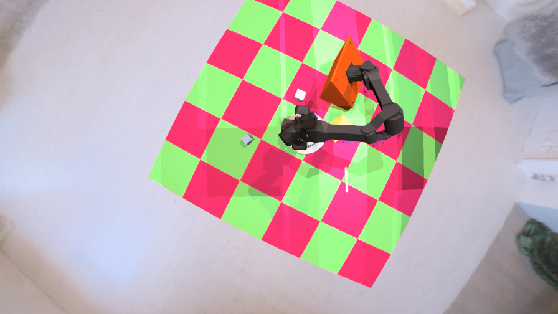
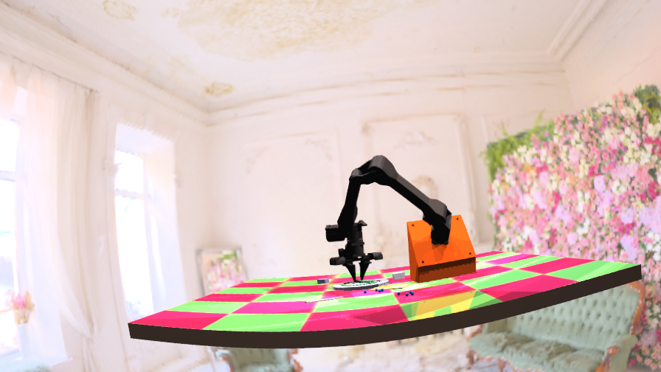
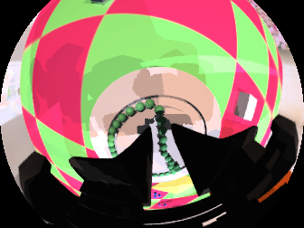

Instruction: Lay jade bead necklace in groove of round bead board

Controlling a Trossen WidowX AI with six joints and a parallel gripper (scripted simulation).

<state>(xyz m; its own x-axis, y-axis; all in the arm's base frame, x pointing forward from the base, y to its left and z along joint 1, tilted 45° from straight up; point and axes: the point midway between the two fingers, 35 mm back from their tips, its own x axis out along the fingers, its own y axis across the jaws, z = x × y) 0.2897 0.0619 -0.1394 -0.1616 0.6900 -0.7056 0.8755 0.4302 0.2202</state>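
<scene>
Right now my gripper tip is 30 mm to the right of the round bead board, 10 mm past it and 10 mm above it. The rest, counted from my gripper tip: pale blue cube (180 mm to the right, 160 mm ahead, 10 mm below); then white cube (150 mm behind, 80 mm to the right); then yellow patch (160 mm to the left, 120 mm behind, 10 mm below).
</scene>
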